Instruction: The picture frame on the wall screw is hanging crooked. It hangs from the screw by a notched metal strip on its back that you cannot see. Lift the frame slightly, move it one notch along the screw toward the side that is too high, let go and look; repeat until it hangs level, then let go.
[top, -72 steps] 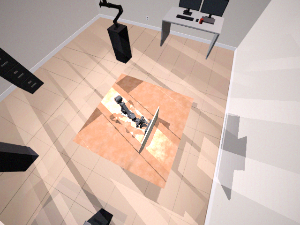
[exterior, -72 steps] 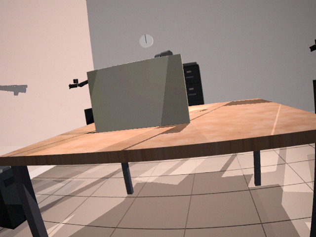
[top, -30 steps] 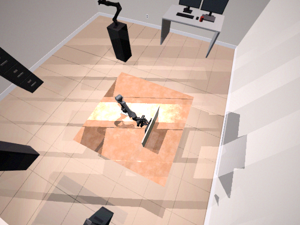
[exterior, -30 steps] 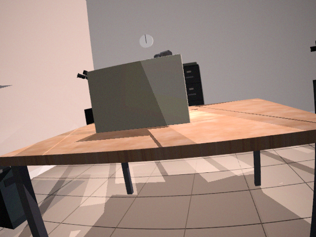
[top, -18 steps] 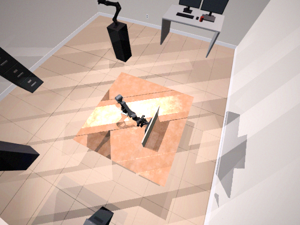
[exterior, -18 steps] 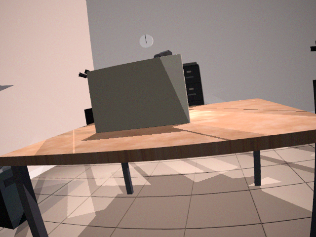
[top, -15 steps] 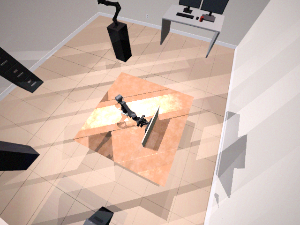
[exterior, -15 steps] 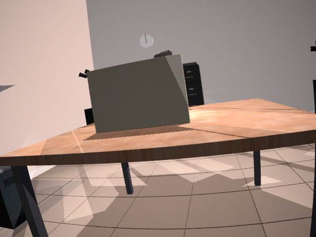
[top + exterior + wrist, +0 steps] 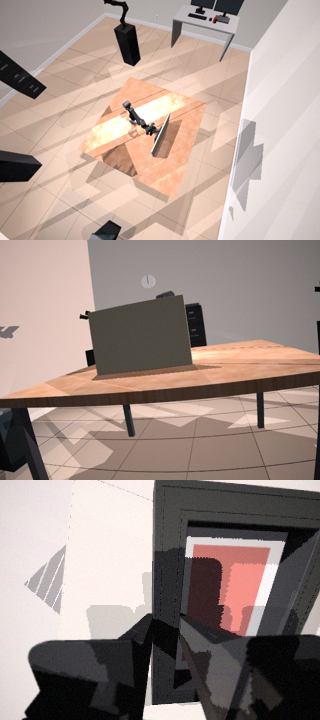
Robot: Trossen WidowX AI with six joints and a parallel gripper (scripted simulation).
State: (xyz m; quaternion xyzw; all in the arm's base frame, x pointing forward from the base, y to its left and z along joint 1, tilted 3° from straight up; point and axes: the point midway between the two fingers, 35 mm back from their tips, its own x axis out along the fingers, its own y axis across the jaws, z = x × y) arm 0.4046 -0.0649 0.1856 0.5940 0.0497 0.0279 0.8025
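Now: the picture frame 10 mm ahead of my gripper tip, 10 mm to the right of it and 50 mm below it. Round my gripper tip: wall panel: 20 mm ahead, 70 mm below.
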